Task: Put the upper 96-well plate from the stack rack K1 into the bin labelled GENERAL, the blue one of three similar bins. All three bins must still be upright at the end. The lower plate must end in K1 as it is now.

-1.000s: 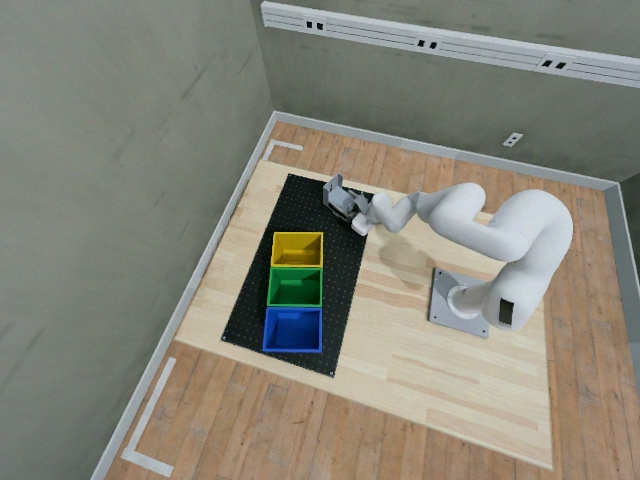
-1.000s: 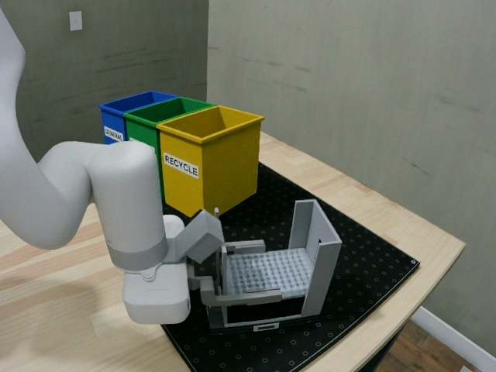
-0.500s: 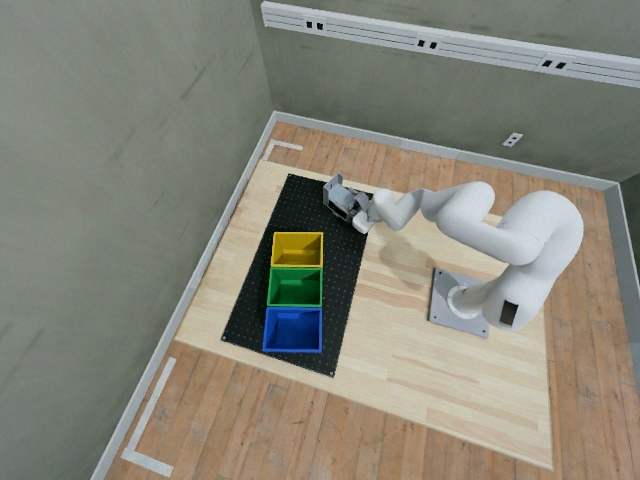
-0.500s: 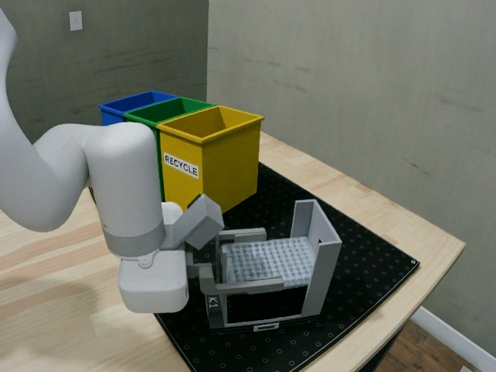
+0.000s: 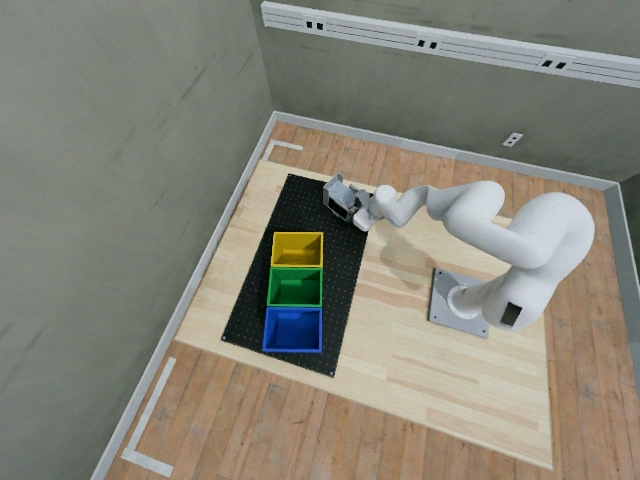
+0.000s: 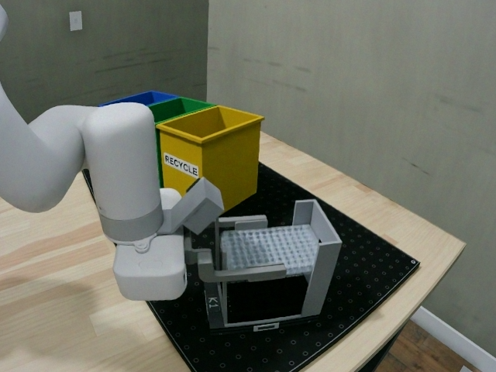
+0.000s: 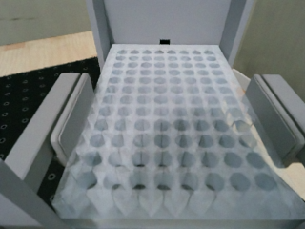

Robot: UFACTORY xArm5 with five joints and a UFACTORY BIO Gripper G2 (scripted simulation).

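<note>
Now: hand 2 cm short of the black plate, 1 cm to the left of it and 9 cm above it. Also, from my hand: green returns bin 6 cm ahead, 43 cm to the left, 3 cm below; yellow recycle bin 10 cm ahead, 30 cm to the left, 3 cm below; clear 96-well plate 2 cm ahead, 1 cm to the right, 1 cm below.
</note>
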